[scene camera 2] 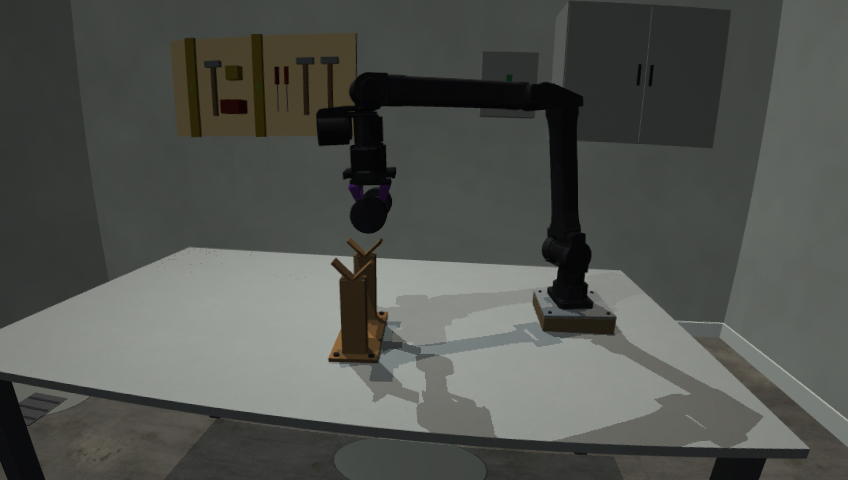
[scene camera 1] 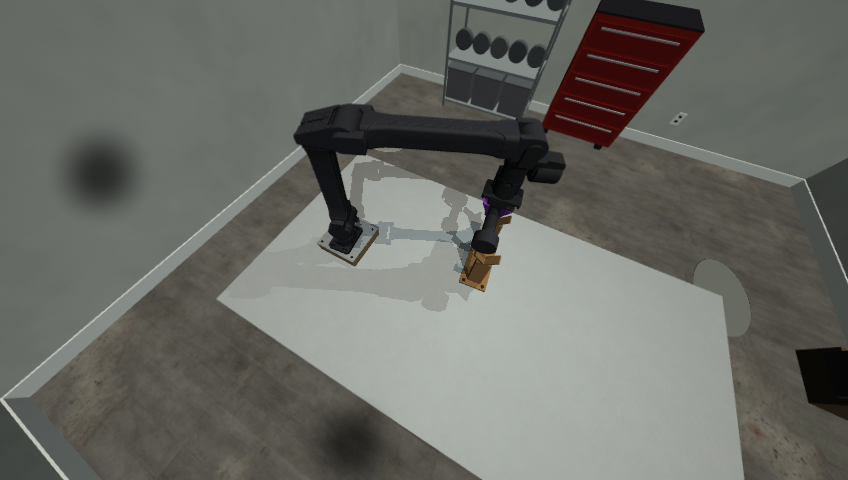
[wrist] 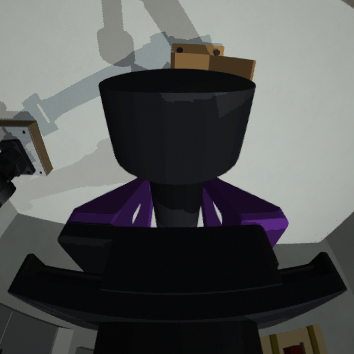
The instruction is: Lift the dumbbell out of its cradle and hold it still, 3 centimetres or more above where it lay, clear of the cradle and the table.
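Seen in the pictures: gripper, fingertip midpoint: point(scene camera 1: 491, 215); arm's base, origin of the base link: point(scene camera 2: 568, 299) point(scene camera 1: 346, 238) point(wrist: 17, 156).
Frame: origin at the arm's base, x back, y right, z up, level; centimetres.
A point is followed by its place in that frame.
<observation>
The black dumbbell point(scene camera 1: 485, 240) @[x -49.1, y -1.7, z 28.3 cm] point(scene camera 2: 368, 214) @[x -49.0, y -21.2, z 25.7 cm] point(wrist: 177, 130) @[x -49.2, y -20.0, z 28.8 cm] hangs level in the air above the cradle, with a gap between them in scene camera 2's view. My gripper point(scene camera 2: 370, 193) point(wrist: 176, 174) @[x -49.1, y -13.9, z 23.6 cm] has purple fingers and is shut on the dumbbell's handle, one finger on each side. The orange-brown wooden cradle point(scene camera 1: 478, 272) @[x -52.0, y -3.1, z 5.6 cm] point(scene camera 2: 354, 315) @[x -52.0, y -22.4, z 5.2 cm] point(wrist: 192, 61) @[x -50.4, y -21.5, z 14.6 cm] stands upright on the white table, and its two V-shaped tops are empty. In the wrist view the near head of the dumbbell hides most of the cradle. The far head is mostly hidden behind the near one in scene camera 2's view.
The arm's base plate point(scene camera 1: 367, 236) @[x -7.1, y -4.1, z -0.2 cm] point(scene camera 2: 577, 323) @[x -1.1, y -10.0, z -1.9 cm] point(wrist: 41, 147) @[x -8.3, y -1.0, z -3.0 cm] is fixed on the white table point(scene camera 1: 565, 356) @[x -87.4, y 10.2, z -4.4 cm] point(scene camera 2: 178, 333) @[x -94.8, y -15.3, z -4.4 cm], to the right of the cradle in scene camera 2's view. A red drawer cabinet point(scene camera 1: 621, 71) and a shelf rack point(scene camera 1: 491, 63) stand beyond the table.
</observation>
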